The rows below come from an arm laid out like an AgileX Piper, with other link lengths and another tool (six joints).
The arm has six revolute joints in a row. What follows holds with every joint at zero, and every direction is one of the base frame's.
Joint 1 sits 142.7 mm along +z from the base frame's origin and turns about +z.
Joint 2 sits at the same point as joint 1 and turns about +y.
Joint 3 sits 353 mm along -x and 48.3 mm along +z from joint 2 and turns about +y.
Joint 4 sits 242.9 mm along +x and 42.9 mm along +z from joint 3 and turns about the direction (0.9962, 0, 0.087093).
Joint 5 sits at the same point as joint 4 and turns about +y.
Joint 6 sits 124.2 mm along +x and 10.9 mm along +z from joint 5 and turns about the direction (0.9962, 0, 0.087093).
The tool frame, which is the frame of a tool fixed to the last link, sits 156 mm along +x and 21 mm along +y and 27.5 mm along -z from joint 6; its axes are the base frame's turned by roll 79.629, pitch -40.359 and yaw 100.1 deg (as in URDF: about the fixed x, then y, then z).
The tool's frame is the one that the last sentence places.
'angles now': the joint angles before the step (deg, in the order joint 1, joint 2, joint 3, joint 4, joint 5, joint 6). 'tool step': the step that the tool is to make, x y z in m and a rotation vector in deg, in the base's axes. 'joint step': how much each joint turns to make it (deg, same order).
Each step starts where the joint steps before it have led.
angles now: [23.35, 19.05, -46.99, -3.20, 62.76, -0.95]
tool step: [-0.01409, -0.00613, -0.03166, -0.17, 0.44, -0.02]
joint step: [0.01, -5.34, 5.21, 0.00, 0.60, 0.00]
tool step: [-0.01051, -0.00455, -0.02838, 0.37, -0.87, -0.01]
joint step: [-0.02, -5.97, 5.03, 0.00, 0.00, -0.01]
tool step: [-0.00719, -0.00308, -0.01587, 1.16, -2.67, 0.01]
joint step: [0.01, -6.08, 3.17, 0.00, 0.00, 0.01]
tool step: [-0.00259, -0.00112, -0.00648, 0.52, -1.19, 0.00]
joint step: [0.01, -2.63, 1.23, 0.00, 0.11, 0.00]
